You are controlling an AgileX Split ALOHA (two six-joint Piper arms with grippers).
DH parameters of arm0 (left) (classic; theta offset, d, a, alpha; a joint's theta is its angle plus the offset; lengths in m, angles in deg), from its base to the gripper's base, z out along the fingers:
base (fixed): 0 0 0 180
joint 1: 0 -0.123 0 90
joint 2: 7.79 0 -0.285 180
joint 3: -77.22 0 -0.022 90
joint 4: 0 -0.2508 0 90
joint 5: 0 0 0.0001 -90
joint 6: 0 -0.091 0 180
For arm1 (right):
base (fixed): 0 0 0 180
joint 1: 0 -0.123 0 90
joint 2: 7.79 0 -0.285 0
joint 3: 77.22 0 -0.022 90
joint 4: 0 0.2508 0 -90
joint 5: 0 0 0.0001 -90
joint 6: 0 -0.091 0 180
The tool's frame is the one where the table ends.
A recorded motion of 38 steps. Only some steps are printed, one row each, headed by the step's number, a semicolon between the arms.
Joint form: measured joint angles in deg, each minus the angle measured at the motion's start. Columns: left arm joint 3, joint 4, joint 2, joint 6, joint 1, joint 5; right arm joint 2, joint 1, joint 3, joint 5, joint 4, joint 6.
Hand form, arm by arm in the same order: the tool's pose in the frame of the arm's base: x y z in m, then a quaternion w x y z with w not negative. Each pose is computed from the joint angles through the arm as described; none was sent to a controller.
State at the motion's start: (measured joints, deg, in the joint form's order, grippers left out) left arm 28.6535 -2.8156 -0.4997 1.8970 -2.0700 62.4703; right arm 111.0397 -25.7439 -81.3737 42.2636 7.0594 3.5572
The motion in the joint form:
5: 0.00 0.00 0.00 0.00 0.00 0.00; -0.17 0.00 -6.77 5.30 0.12 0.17
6: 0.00 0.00 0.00 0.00 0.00 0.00; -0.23 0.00 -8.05 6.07 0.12 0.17
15: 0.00 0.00 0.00 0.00 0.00 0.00; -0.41 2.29 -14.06 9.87 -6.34 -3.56
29: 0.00 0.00 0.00 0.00 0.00 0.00; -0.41 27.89 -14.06 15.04 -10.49 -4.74
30: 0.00 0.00 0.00 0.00 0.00 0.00; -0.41 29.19 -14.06 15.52 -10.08 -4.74
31: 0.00 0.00 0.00 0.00 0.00 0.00; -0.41 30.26 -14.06 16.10 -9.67 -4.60
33: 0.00 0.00 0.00 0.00 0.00 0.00; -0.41 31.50 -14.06 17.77 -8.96 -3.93
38: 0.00 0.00 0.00 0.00 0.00 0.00; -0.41 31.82 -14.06 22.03 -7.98 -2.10
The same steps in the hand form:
5: -0.0076 0.0037 0.2750 0.51240 -0.03113 0.85781 0.02530; 0.3750 0.1902 0.2354 0.19919 -0.21763 0.95086 0.09394
6: -0.0076 0.0037 0.2750 0.51240 -0.03113 0.85781 0.02530; 0.3766 0.1910 0.2417 0.20384 -0.21833 0.94957 0.09542
15: -0.0076 0.0037 0.2750 0.51240 -0.03113 0.85781 0.02530; 0.3928 0.1714 0.2702 0.23288 -0.19482 0.95125 0.05420
29: -0.0076 0.0037 0.2750 0.51240 -0.03113 0.85781 0.02530; 0.4206 -0.0204 0.2669 0.19468 0.01753 0.98027 -0.02950
30: -0.0076 0.0037 0.2750 0.51240 -0.03113 0.85781 0.02530; 0.4194 -0.0293 0.2666 0.19031 0.03010 0.98085 -0.02834
31: -0.0076 0.0037 0.2750 0.51240 -0.03113 0.85781 0.02530; 0.4180 -0.0366 0.2662 0.18515 0.03951 0.98155 -0.02690
33: -0.0076 0.0037 0.2750 0.51240 -0.03113 0.85781 0.02530; 0.4147 -0.0444 0.2652 0.17064 0.04697 0.98393 -0.02362
38: -0.0076 0.0037 0.2750 0.51240 -0.03113 0.85781 0.02530; 0.4081 -0.0448 0.2632 0.13406 0.03745 0.99013 -0.01648

